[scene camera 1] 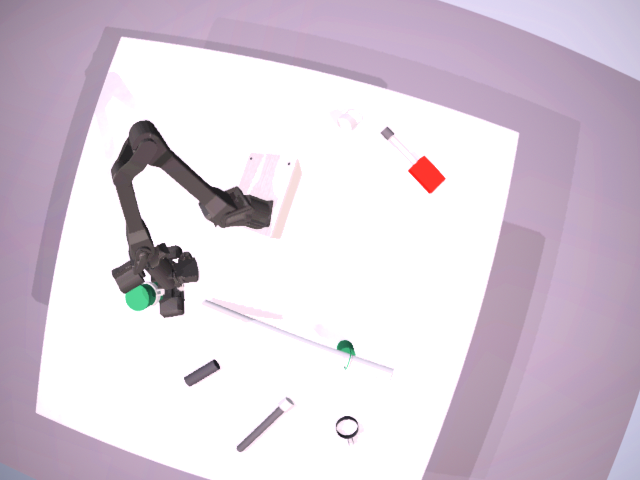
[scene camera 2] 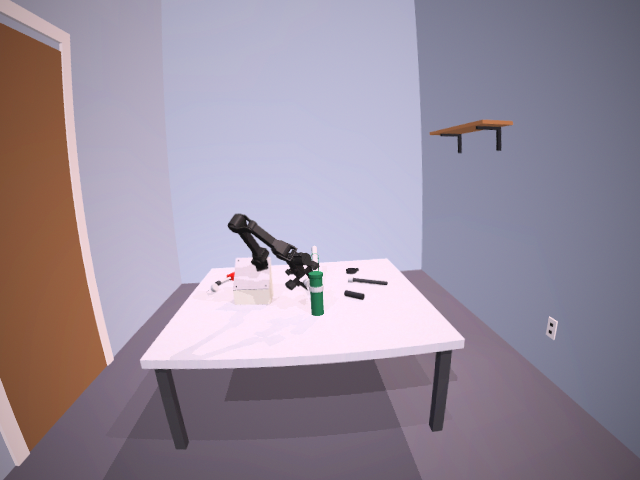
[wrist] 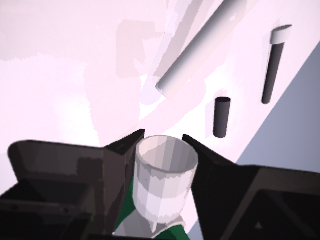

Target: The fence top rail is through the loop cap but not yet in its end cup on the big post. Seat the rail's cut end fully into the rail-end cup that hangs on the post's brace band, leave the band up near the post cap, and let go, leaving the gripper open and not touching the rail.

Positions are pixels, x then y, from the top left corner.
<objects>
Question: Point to a red-headed tool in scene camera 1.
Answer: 428, 176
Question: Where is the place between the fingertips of my gripper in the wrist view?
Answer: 163, 135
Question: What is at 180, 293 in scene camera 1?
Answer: My gripper.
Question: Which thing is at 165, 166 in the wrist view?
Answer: A white rail-end cup.
</objects>
